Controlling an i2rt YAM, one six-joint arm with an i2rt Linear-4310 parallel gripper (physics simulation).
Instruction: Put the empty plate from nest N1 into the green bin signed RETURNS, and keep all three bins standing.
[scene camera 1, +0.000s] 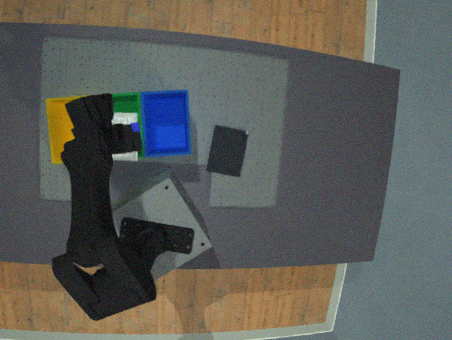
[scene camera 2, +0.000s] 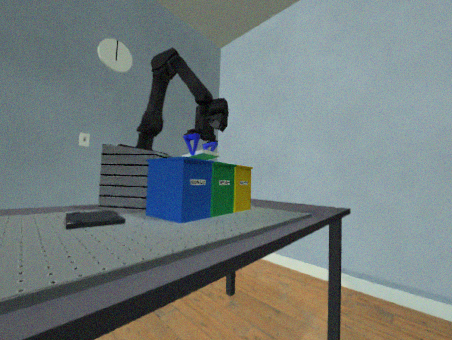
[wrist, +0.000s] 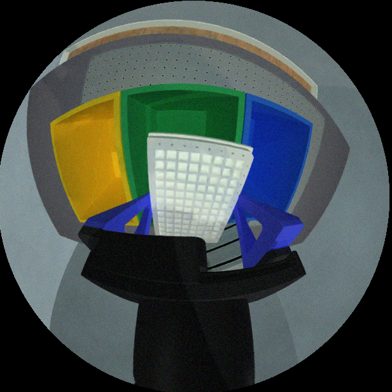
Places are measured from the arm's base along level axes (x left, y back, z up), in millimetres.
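Pixels of known places: gripper, between the fingertips: (scene camera 2: 200, 157); arm's base, origin of its link: (scene camera 1: 156, 235) (scene camera 2: 143, 151).
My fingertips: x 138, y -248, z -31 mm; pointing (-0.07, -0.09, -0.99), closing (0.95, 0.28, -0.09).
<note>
For each thing: its top centre in the pictures, then the offset to it from my fingertips. Level surfaces: height alone.
- white plate, centre of its top: (scene camera 1: 119, 137) (scene camera 2: 200, 152) dx +0, dy +3, dz +23 mm
- green bin, centre of its top: (scene camera 1: 118, 126) (scene camera 2: 207, 164) dx +17, dy -22, dz -23 mm
- yellow bin, centre of its top: (scene camera 1: 71, 129) (scene camera 2: 227, 166) dx +145, dy +10, dz -23 mm
- blue bin, centre of its top: (scene camera 1: 166, 123) (scene camera 2: 180, 160) dx -111, dy -54, dz -23 mm
- dark flat block, centre of its top: (scene camera 2: 94, 214) (scene camera 1: 228, 151) dx -331, dy -2, dz -188 mm
- perforated board, height of its surface: dz -203 mm
The white plate (scene camera 1: 125, 118) (scene camera 2: 206, 153) (wrist: 195, 185), with a grid of square wells, is held roughly level a little above the green bin (scene camera 1: 127, 102) (scene camera 2: 223, 197) (wrist: 180, 102). My gripper (scene camera 2: 202, 151) (wrist: 192, 196) is shut on the plate, with a blue finger at each long side. In the wrist view the plate's right far corner overlaps the rim between the green and blue bins. The green bin stands upright between the yellow bin (scene camera 1: 59, 137) (scene camera 2: 243, 197) (wrist: 90, 160) and the blue bin (scene camera 1: 165, 120) (scene camera 2: 167, 190) (wrist: 277, 155), both also upright. The bin labels are blurred.
A dark flat block (scene camera 1: 227, 151) (scene camera 2: 95, 219) lies on the perforated board (scene camera 1: 250, 100) (scene camera 2: 120, 255) (wrist: 165, 62) beyond the blue bin. The arm's grey ribbed pedestal (scene camera 1: 182, 205) (scene camera 2: 122, 177) stands close behind the bins. The arm covers part of the yellow and green bins from above.
</note>
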